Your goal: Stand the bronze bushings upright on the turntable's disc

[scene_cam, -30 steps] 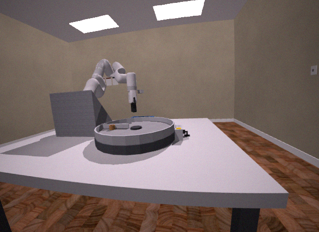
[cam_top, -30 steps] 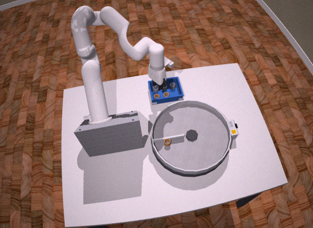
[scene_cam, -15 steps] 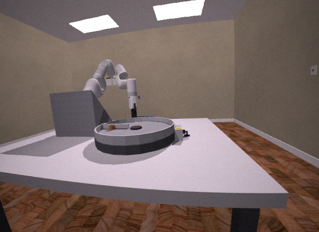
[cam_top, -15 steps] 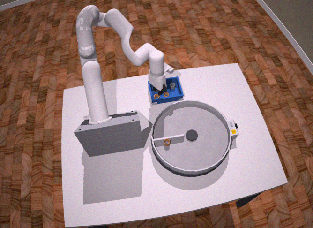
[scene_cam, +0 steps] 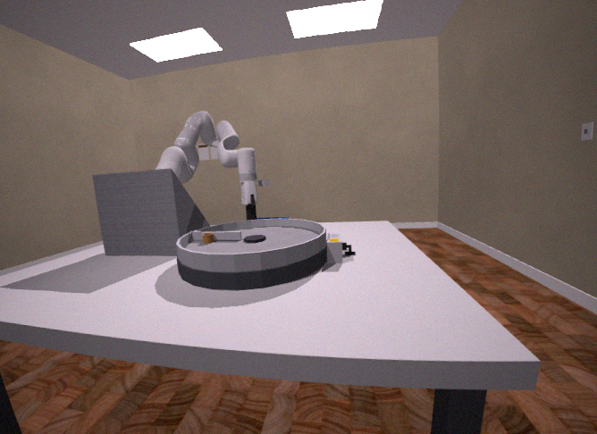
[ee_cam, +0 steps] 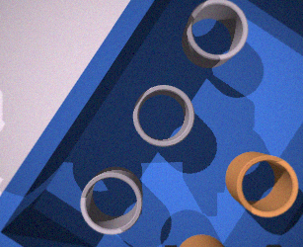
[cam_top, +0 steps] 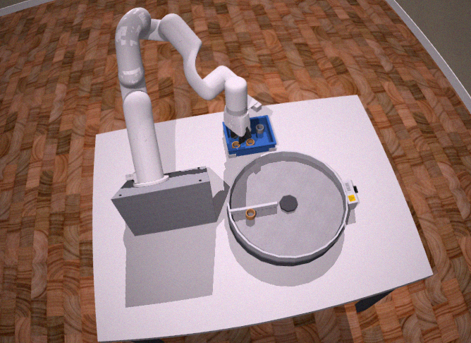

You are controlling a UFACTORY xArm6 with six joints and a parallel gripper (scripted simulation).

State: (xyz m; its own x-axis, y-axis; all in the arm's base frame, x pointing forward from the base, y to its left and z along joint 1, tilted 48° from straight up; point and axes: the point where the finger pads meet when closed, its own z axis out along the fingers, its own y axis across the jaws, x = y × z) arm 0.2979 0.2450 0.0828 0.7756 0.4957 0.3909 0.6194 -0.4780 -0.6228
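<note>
Right now the blue crate is 50 mm below my hand, 40 mm ahead of it and 30 mm to the left of it. Also, from my hand: turntable disc (300 mm to the right, 150 mm ahead, 20 mm below).
</note>
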